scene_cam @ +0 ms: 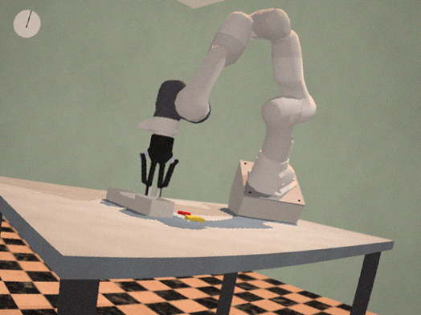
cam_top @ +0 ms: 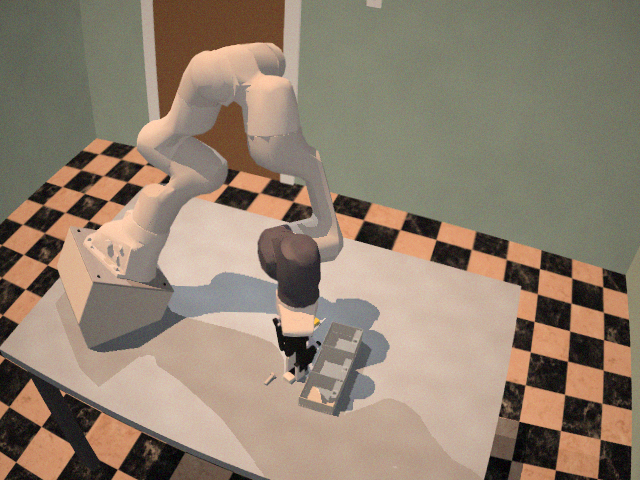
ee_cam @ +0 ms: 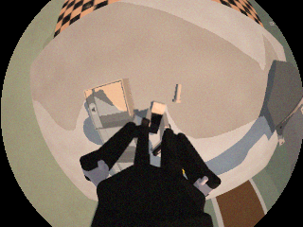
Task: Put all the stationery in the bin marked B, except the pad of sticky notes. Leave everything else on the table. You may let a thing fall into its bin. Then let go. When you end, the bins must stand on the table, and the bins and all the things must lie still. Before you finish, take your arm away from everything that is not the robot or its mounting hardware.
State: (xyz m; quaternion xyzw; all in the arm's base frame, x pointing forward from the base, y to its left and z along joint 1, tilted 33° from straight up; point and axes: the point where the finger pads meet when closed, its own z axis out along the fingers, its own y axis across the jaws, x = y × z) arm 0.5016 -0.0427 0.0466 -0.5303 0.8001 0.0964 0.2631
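Now: hand 10 mm to the left of the black-and-white block and 30 mm above it. The rest, counted from my hand: black pen-like thing (10 mm behind, 80 mm to the left, 30 mm below); bin (80 mm ahead, 50 mm to the left, 10 mm below); small white thing (50 mm behind, 40 mm to the right, 30 mm below).
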